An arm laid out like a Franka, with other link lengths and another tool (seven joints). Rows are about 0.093 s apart.
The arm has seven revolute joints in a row. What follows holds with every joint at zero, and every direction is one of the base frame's.
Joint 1 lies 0.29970 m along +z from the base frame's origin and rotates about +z.
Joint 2 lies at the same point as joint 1 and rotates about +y.
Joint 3 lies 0.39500 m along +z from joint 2 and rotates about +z.
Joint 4 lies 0.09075 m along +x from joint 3 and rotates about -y.
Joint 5 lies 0.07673 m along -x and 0.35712 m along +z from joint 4 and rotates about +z.
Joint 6 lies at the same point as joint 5 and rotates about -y.
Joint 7 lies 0.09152 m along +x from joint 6 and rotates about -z.
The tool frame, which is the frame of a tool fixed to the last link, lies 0.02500 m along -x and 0.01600 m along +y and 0.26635 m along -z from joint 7; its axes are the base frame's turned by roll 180.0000, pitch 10.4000 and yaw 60.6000 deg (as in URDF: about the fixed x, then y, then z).
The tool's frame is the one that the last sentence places.
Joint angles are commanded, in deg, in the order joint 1, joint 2, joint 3, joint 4, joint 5, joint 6, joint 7. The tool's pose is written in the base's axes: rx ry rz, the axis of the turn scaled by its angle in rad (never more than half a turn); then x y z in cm. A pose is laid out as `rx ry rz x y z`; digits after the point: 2 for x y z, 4 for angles.
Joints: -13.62 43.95 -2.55 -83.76 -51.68 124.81 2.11
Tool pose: 1.8673 1.4150 -0.8039 69.28 -33.26 14.22
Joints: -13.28 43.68 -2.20 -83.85 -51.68 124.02 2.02
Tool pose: 1.8635 1.4209 -0.8100 69.29 -32.62 14.46
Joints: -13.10 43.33 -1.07 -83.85 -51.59 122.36 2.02
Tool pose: 1.8664 1.4288 -0.8202 69.24 -31.49 14.74
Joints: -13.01 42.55 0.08 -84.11 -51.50 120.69 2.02
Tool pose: 1.8702 1.4337 -0.8286 69.07 -30.43 15.40
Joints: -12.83 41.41 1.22 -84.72 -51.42 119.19 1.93
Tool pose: 1.8700 1.4423 -0.8334 68.85 -29.22 16.30
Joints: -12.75 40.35 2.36 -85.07 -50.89 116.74 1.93
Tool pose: 1.8835 1.4408 -0.8538 68.23 -28.19 17.23
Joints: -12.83 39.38 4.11 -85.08 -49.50 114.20 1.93
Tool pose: 1.9139 1.4448 -0.8597 67.80 -26.50 18.04
